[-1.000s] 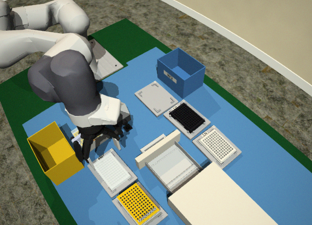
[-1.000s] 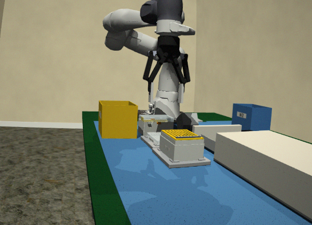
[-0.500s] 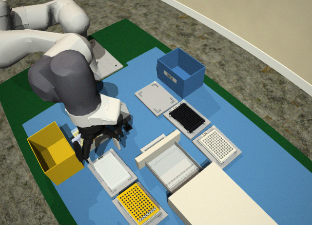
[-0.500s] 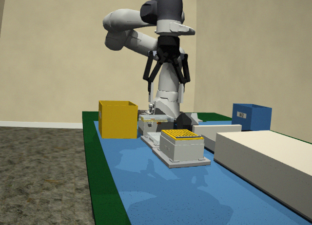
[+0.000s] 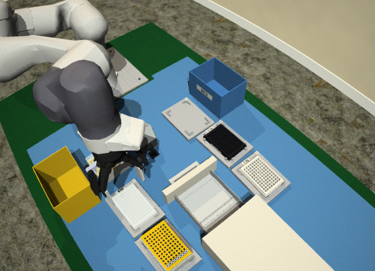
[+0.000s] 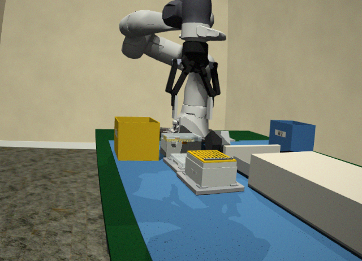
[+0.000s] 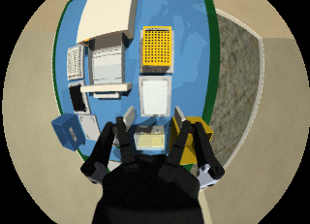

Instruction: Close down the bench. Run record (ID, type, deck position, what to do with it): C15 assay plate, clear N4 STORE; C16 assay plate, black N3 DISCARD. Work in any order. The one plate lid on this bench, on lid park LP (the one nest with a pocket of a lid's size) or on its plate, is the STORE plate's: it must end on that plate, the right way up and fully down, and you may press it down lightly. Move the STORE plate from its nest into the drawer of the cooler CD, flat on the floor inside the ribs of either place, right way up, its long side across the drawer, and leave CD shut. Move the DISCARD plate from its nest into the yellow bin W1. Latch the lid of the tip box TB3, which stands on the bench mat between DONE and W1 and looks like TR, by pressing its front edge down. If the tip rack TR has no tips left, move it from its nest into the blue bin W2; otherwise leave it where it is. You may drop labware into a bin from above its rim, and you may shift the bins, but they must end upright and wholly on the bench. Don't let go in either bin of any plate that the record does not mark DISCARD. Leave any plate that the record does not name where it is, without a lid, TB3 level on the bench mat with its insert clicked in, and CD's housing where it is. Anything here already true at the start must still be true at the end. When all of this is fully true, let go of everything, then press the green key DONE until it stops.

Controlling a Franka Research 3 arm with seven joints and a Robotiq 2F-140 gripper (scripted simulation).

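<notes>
Now: the plate lid 140 mm below my hand. Round my hand: nest N4 (160 mm below); tip rack TR (160 mm ahead, 110 mm below, 40 mm to the right); tip box TB3 (170 mm behind, 120 mm below, 50 mm to the left).
</notes>
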